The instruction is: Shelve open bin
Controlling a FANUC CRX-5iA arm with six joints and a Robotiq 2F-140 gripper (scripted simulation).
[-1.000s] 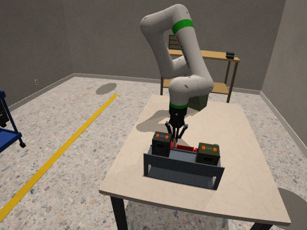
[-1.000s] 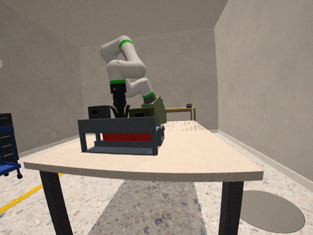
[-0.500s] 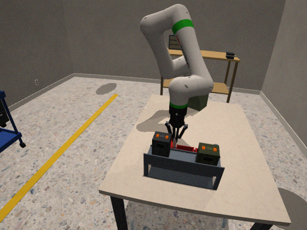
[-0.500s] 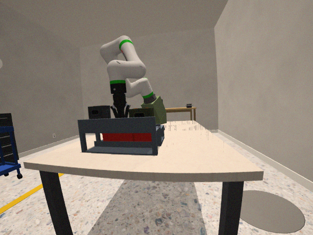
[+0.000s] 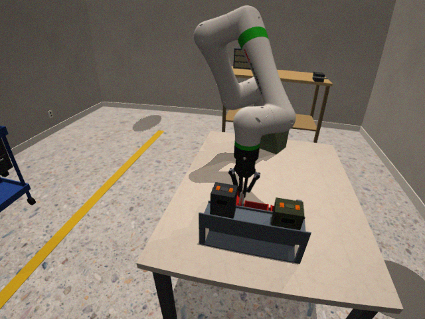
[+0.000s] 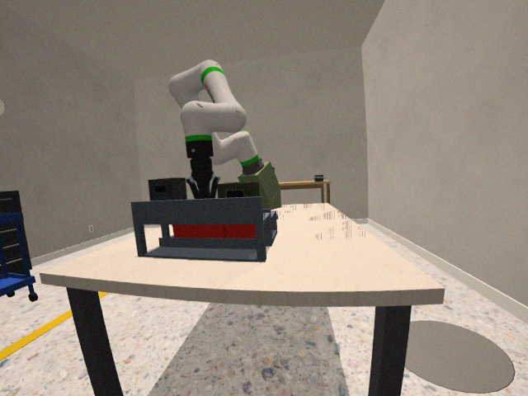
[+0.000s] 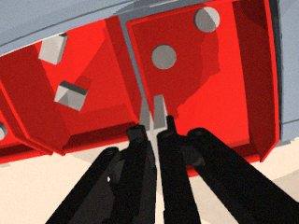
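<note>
Now: the shelf floor 100 mm ahead of my hand, 50 mm to the left of it and 90 mm below it. Also, from my hand: green box (170 mm ahead, 160 mm to the left, 60 mm above); black box (140 mm ahead, 70 mm to the right, 70 mm above).
</note>
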